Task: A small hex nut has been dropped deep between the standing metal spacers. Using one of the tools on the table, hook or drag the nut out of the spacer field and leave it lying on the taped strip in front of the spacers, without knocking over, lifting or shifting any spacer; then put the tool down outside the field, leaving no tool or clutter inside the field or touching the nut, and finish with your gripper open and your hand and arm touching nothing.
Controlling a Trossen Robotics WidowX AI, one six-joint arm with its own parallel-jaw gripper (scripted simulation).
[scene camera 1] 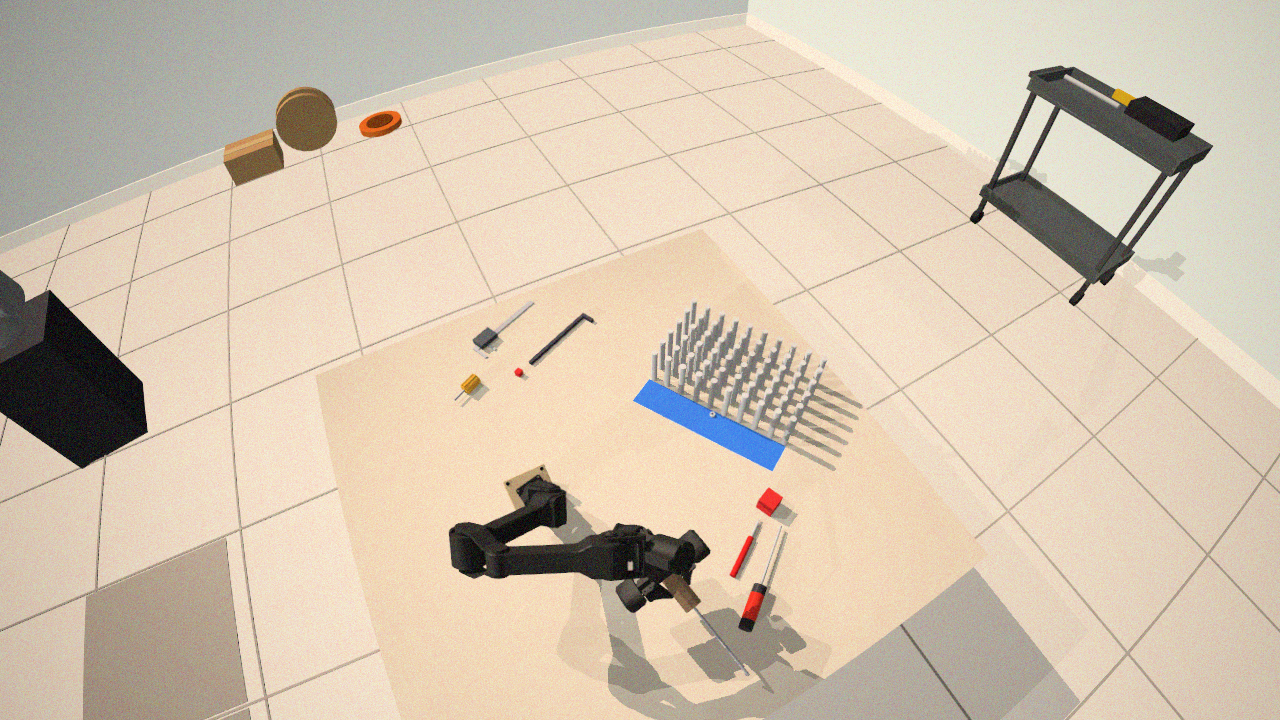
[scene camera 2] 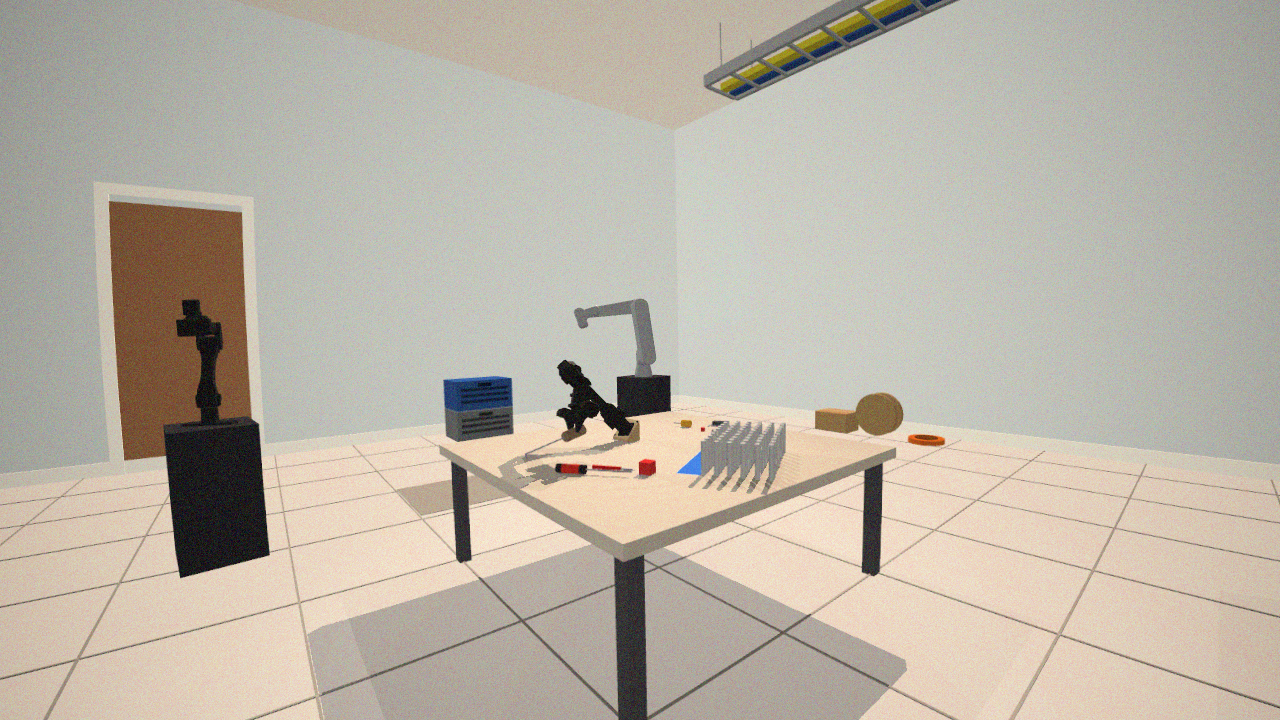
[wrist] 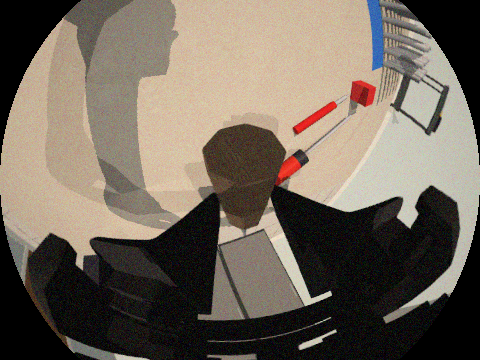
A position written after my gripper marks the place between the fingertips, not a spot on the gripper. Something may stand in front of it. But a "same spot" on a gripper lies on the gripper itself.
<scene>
My gripper shows in scene camera 1, in scene camera 2 and in the wrist view (244,194). The same spot on my gripper: (scene camera 1: 651,592) is (scene camera 2: 565,412).
</scene>
